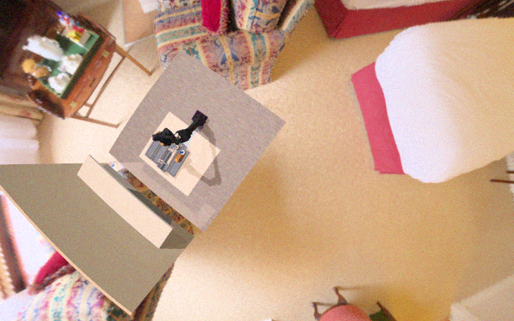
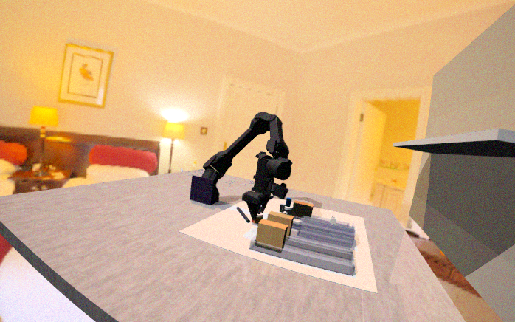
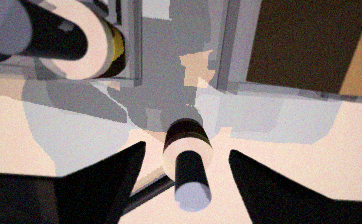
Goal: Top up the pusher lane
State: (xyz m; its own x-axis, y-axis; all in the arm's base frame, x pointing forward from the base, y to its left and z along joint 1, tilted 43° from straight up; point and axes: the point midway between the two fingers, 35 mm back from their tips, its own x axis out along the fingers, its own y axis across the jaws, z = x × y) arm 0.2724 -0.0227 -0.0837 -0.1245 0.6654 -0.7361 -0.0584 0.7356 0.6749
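The thin black rod is 70 mm behind my gripper tip, 40 mm to the left of it and 20 mm below it. From my gripper tip the other things lie so: shelf 570 mm ahead, 340 mm above, 120 mm to the left.
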